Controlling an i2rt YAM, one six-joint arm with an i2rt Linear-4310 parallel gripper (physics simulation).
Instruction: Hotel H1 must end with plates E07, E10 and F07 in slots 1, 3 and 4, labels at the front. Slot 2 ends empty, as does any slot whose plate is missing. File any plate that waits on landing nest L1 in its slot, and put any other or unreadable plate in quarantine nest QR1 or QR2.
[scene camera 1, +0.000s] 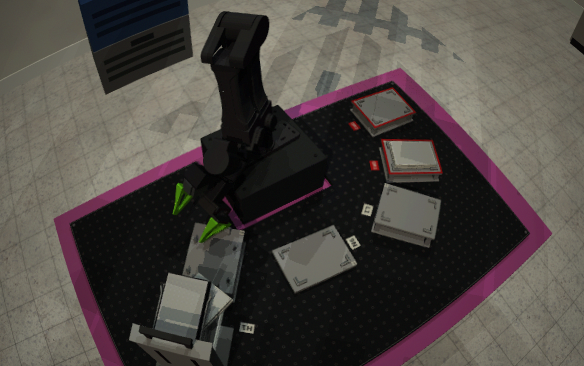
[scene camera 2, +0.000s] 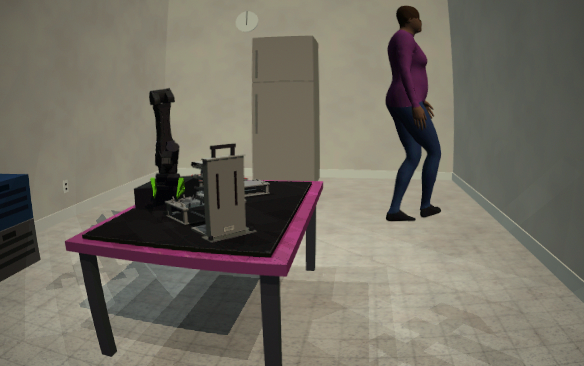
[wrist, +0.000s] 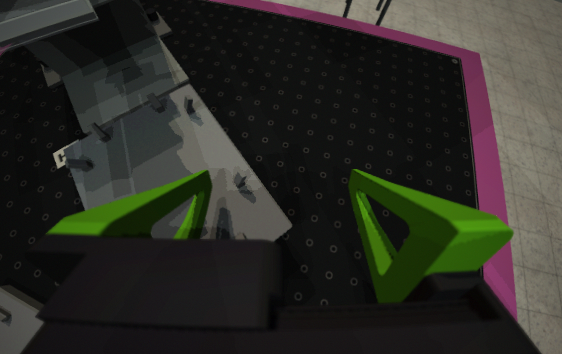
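Where they show: gripper, fingertip midpoint: (scene camera 1: 187, 228) (scene camera 2: 165, 197) (wrist: 280, 177); arm's base, origin of the base link: (scene camera 1: 260, 147).
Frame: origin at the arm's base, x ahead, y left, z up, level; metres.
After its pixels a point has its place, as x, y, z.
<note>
My gripper (scene camera 1: 187, 228) @[0.079, -0.269, -0.012] (scene camera 2: 166, 198) @[0.079, -0.269, -0.012] (wrist: 280, 177) @[0.079, -0.269, -0.012] is wide open, with nothing between its green fingers. It hangs over the near end of a grey low nest (scene camera 1: 215, 255) @[0.164, -0.249, -0.033] (wrist: 220, 142) @[0.132, -0.299, -0.033] that stands before hotel H1 (scene camera 1: 204, 350) @[0.397, -0.411, 0.163] (scene camera 2: 225, 200) @[0.355, -0.469, 0.025] (wrist: 110, 95) @[0.307, -0.372, -0.085]. A light, plate-like piece (scene camera 1: 182, 302) @[0.291, -0.389, 0.138] shows at the top of the hotel. A pale corner (scene camera 1: 218, 301) @[0.314, -0.328, 0.107] sticks out askew beside it. Slot contents and plate labels cannot be read. Landing nest L1 (scene camera 1: 407, 215) @[0.355, 0.179, -0.043] is bare. One red-rimmed quarantine nest (scene camera 1: 438, 158) @[0.271, 0.437, -0.094] bears a white plate (scene camera 1: 411, 153) @[0.229, 0.332, -0.038]; the farther one (scene camera 1: 383, 107) @[0.050, 0.408, -0.053] is bare.
A low grey nest (scene camera 1: 317, 257) @[0.288, -0.052, -0.081] lies on the black mat (scene camera 1: 300, 320) @[0.387, -0.183, -0.092] between H1 and L1. The arm's black base (scene camera 1: 285, 175) @[0.109, -0.008, 0.009] stands behind it. A pink rim (scene camera 1: 540, 232) @[0.676, 0.532, -0.106] (wrist: 492, 200) @[-0.192, -0.309, -0.106] edges the table. A person (scene camera 2: 410, 100) stands beyond the table, right of a fridge (scene camera 2: 285, 110).
</note>
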